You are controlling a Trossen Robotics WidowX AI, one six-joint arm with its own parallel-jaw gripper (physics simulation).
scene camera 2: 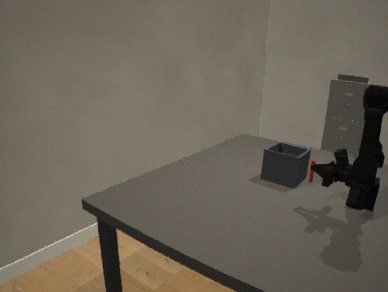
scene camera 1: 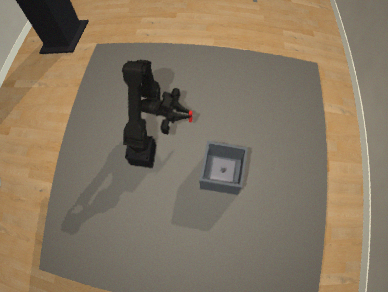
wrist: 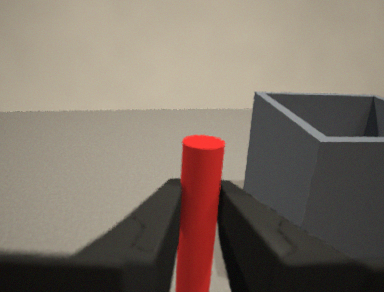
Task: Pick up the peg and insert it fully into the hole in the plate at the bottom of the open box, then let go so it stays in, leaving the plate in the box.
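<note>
The red peg stands about upright between the fingertips, outside the box. My gripper is shut on the peg, with the fingers pointing roughly level. The open grey box stands on the table, to the right of and below the gripper in scene camera 1 and to the right in the wrist view. The light plate lies at the bottom of the box, with a dark hole near its middle; the box walls hide it in the other two views.
The grey table top bears the arm's base, left of the box in scene camera 1. The box walls rise around the plate. A grey drawer cabinet stands behind the table.
</note>
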